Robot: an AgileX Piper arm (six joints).
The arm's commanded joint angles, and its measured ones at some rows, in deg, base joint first. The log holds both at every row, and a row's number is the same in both.
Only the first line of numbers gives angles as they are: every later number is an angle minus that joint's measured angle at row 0.
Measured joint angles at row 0:
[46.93, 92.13, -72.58, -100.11, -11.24, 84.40]
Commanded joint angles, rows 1 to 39:
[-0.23, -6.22, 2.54, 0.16, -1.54, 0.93]
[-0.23, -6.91, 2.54, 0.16, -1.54, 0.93]
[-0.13, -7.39, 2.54, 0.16, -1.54, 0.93]
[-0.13, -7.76, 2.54, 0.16, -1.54, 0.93]
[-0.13, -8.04, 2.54, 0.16, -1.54, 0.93]
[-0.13, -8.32, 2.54, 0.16, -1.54, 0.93]
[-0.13, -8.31, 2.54, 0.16, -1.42, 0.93]
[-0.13, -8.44, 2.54, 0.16, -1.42, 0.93]
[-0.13, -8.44, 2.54, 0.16, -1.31, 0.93]
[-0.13, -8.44, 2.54, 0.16, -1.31, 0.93]
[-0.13, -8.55, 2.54, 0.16, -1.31, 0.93]
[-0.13, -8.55, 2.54, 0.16, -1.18, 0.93]
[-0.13, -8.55, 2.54, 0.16, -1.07, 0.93]
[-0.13, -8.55, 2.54, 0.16, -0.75, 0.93]
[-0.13, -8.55, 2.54, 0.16, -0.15, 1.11]
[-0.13, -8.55, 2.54, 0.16, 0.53, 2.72]
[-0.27, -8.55, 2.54, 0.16, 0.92, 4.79]
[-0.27, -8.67, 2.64, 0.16, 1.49, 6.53]
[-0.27, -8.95, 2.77, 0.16, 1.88, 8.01]
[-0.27, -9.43, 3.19, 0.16, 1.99, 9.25]
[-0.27, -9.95, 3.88, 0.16, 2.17, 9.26]
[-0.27, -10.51, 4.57, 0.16, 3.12, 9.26]
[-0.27, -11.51, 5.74, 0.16, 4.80, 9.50]
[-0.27, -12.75, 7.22, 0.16, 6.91, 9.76]
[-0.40, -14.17, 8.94, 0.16, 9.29, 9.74]
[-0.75, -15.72, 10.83, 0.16, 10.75, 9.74]
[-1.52, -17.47, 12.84, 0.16, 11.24, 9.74]
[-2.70, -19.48, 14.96, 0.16, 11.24, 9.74]
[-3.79, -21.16, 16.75, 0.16, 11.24, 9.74]
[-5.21, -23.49, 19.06, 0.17, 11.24, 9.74]
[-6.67, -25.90, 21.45, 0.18, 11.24, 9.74]
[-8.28, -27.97, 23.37, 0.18, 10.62, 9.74]
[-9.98, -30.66, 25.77, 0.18, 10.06, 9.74]
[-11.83, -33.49, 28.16, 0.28, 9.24, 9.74]
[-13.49, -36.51, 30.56, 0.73, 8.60, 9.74]
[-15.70, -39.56, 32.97, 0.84, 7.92, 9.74]
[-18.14, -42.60, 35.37, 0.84, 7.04, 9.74]
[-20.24, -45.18, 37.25, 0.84, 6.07, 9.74]
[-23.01, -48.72, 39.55, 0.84, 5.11, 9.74]
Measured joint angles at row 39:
[-14.74, -37.63, 31.67, 0.37, 8.11, 9.59]
